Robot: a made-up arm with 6 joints. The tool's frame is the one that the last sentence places. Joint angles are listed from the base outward.
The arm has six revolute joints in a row. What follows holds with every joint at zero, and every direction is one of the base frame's. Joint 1 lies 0.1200 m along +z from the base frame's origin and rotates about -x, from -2.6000 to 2.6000 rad. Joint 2 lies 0.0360 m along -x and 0.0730 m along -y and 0.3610 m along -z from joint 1 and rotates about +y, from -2.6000 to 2.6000 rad. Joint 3 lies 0.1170 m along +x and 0.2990 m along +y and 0.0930 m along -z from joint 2 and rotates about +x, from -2.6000 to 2.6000 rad. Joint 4 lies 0.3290 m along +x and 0.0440 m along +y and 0.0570 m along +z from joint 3 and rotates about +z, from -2.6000 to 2.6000 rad. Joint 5 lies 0.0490 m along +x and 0.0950 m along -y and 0.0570 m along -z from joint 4 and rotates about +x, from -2.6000 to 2.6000 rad. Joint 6 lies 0.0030 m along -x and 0.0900 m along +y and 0.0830 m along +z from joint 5 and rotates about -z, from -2.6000 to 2.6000 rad. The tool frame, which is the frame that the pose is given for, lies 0.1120 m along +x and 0.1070 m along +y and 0.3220 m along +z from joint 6; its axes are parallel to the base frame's.
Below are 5 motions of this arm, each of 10 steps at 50 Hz.
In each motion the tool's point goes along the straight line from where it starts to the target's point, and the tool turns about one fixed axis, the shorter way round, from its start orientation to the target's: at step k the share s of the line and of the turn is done. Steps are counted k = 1, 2, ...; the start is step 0. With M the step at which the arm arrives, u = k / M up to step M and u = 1 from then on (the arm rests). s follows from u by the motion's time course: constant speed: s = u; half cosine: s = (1 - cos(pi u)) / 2; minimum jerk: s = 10 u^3 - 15 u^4 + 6 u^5.
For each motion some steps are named. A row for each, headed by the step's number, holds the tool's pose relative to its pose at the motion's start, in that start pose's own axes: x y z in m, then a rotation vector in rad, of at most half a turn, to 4 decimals.
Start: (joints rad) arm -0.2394 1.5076 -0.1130 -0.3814 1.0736 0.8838
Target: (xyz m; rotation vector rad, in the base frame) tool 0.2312 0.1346 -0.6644 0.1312 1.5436 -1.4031
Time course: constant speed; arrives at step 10
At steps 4, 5, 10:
4: -0.0398 0.0002 -0.0211 -0.0098 -0.0139 0.0447
5: -0.0497 0.0002 -0.0263 -0.0122 -0.0174 0.0559
10: -0.0994 0.0005 -0.0527 -0.0244 -0.0347 0.1117

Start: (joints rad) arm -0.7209 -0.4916 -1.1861 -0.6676 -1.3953 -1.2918
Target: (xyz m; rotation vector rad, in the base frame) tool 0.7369 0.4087 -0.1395 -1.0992 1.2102 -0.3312
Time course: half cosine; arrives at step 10
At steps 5, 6, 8, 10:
5: 0.0313 0.0026 -0.0180 -0.0412 0.0580 -0.0713
6: 0.0410 0.0035 -0.0236 -0.0539 0.0760 -0.0933
8: 0.0567 0.0048 -0.0326 -0.0745 0.1050 -0.1289
10: 0.0627 0.0053 -0.0361 -0.0823 0.1161 -0.1426

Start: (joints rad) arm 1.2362 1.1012 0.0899 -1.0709 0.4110 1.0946
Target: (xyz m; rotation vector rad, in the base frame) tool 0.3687 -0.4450 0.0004 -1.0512 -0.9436 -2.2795
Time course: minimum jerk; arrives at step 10
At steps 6, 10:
6: 0.0092 -0.0381 0.0438 0.1455 0.0509 0.0488
10: 0.0135 -0.0558 0.0642 0.2131 0.0745 0.0714

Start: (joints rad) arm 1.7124 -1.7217 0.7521 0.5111 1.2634 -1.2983
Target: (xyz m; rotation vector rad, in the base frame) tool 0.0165 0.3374 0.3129 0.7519 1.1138 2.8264
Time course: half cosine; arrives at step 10
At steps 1, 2, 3, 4, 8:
1: -0.0019 -0.0005 0.0009 0.0011 -0.0047 -0.0020
2: -0.0073 -0.0020 0.0034 0.0043 -0.0181 -0.0076
3: -0.0157 -0.0043 0.0074 0.0093 -0.0392 -0.0165
4: -0.0263 -0.0072 0.0124 0.0155 -0.0657 -0.0276
8: -0.0690 -0.0189 0.0324 0.0406 -0.1719 -0.0724

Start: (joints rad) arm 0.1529 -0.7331 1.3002 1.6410 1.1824 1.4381
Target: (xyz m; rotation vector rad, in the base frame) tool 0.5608 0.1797 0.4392 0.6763 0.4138 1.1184
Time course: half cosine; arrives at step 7
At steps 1, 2, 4, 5, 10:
1: -0.0005 -0.0030 0.0003 0.0039 -0.0019 -0.0026
2: -0.0020 -0.0114 0.0011 0.0147 -0.0071 -0.0099
4: -0.0063 -0.0369 0.0036 0.0477 -0.0231 -0.0322
5: -0.0084 -0.0490 0.0048 0.0633 -0.0307 -0.0428
10: -0.0104 -0.0604 0.0059 0.0780 -0.0378 -0.0527

